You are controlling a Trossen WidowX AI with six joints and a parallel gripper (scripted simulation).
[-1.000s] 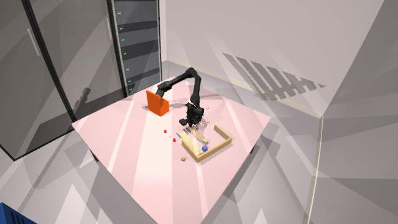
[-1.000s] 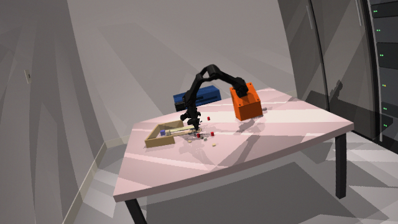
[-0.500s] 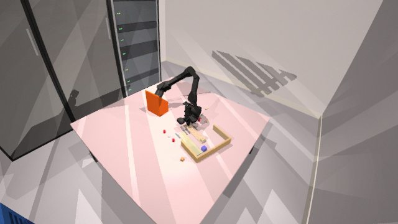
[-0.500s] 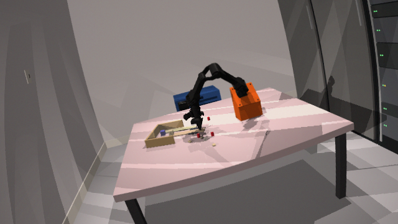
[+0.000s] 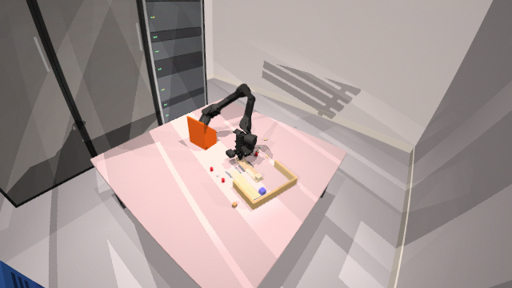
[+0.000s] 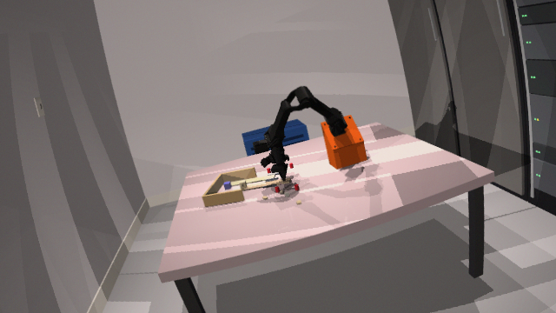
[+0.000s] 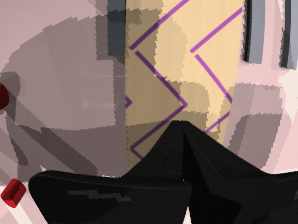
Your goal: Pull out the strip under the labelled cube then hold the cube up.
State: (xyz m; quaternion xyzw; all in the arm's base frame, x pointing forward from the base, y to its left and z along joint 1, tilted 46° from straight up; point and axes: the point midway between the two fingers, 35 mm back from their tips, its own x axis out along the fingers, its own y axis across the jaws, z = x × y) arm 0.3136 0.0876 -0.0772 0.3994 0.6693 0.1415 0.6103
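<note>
Right now my gripper tip is 16 cm to the left of the olive strip and 14 cm short of it. Round my gripper tip: tan cube (31 cm to the right, 18 cm ahead).
</note>
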